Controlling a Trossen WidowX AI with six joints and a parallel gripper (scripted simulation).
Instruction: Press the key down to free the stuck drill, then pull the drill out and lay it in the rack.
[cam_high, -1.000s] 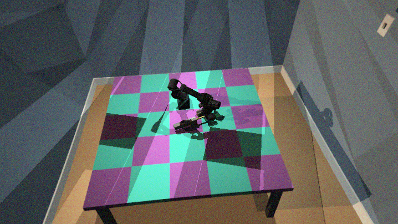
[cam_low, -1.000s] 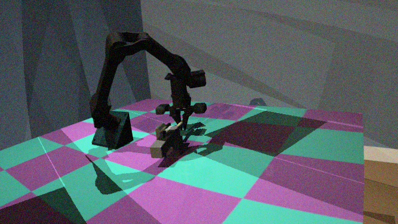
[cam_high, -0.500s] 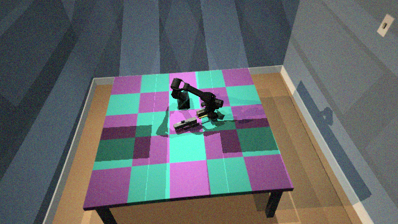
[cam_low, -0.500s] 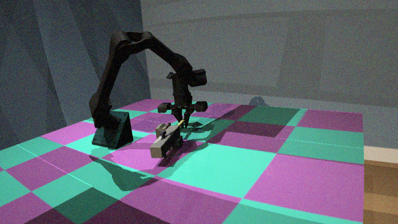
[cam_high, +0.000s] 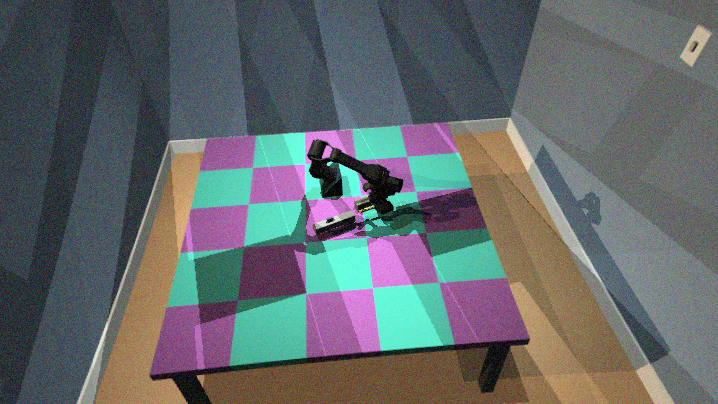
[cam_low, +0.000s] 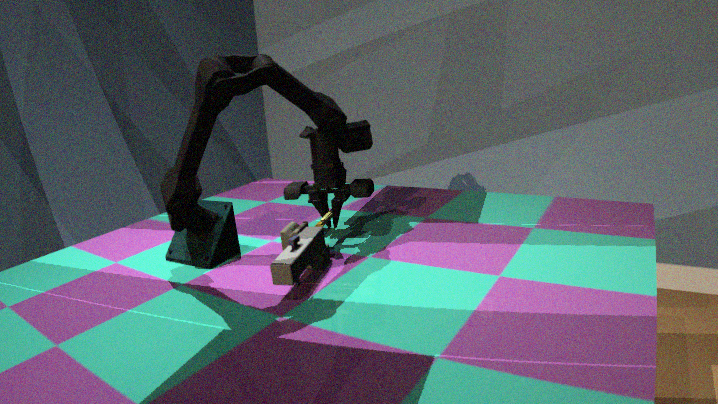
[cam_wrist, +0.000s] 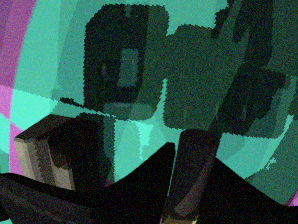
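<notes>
The drill is 2 cm ahead of my gripper tip, 4 cm to the right of it and 3 cm above it. Round my gripper tip: dark block: 8 cm ahead, 18 cm to the right, 2 cm above.
</notes>
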